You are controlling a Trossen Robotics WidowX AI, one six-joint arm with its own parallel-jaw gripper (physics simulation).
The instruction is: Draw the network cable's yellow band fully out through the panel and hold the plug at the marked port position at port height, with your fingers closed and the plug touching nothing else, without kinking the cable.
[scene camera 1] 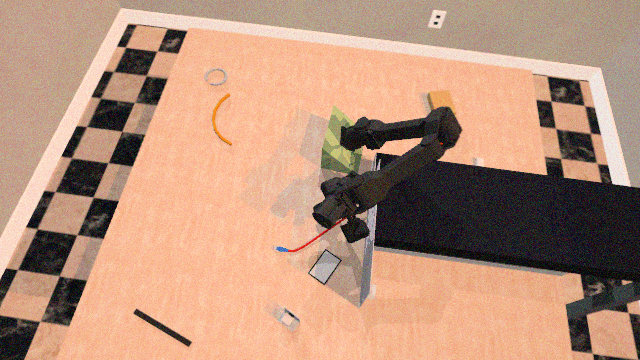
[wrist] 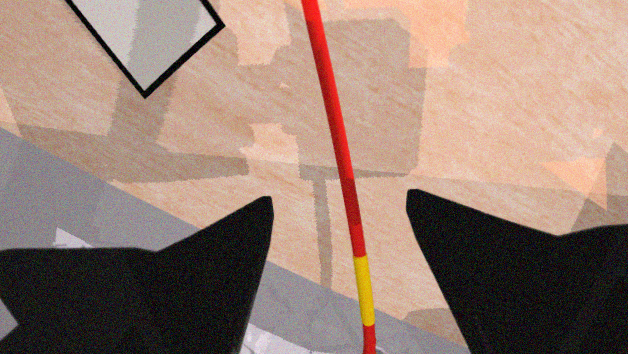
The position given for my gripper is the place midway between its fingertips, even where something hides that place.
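There is a grey panel [wrist: 56, 203] that I can see. The wrist view also has my gripper [wrist: 339, 202] in it, and I see the gripper [scene camera 1: 342, 221] from the scene camera too.
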